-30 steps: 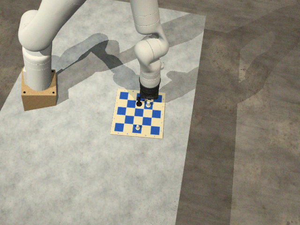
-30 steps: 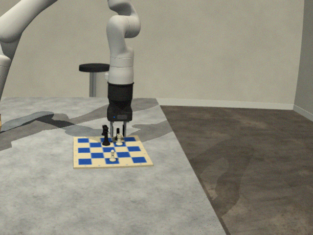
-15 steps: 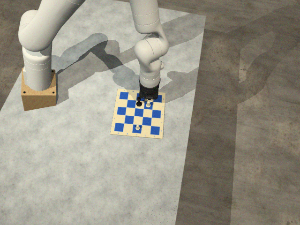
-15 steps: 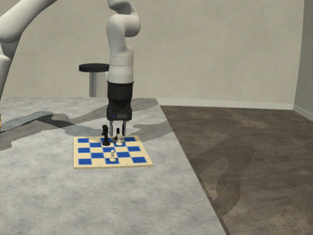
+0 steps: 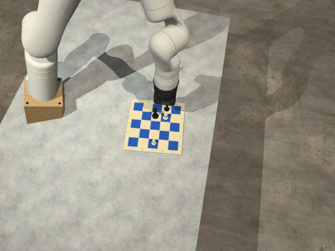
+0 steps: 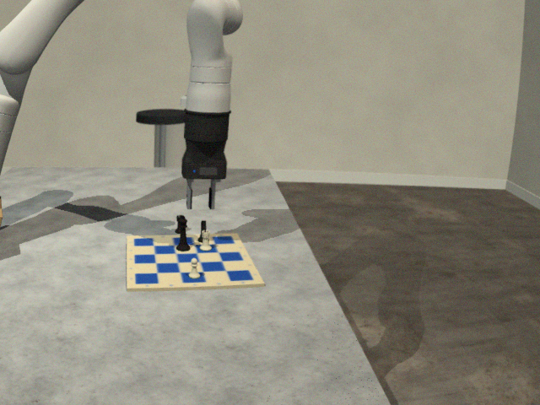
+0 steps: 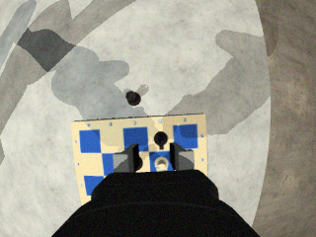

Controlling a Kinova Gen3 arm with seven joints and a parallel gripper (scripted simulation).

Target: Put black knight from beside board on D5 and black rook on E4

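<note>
My hand is 30 mm past the black rook, 70 mm to the right of it and 80 mm above it. Round my hand: white pawn 30 mm behind, 140 mm to the right, 70 mm below; cream chessboard 30 mm behind, 70 mm to the right, 90 mm below; white rook 10 mm ahead, 30 mm to the right, 70 mm below.
</note>
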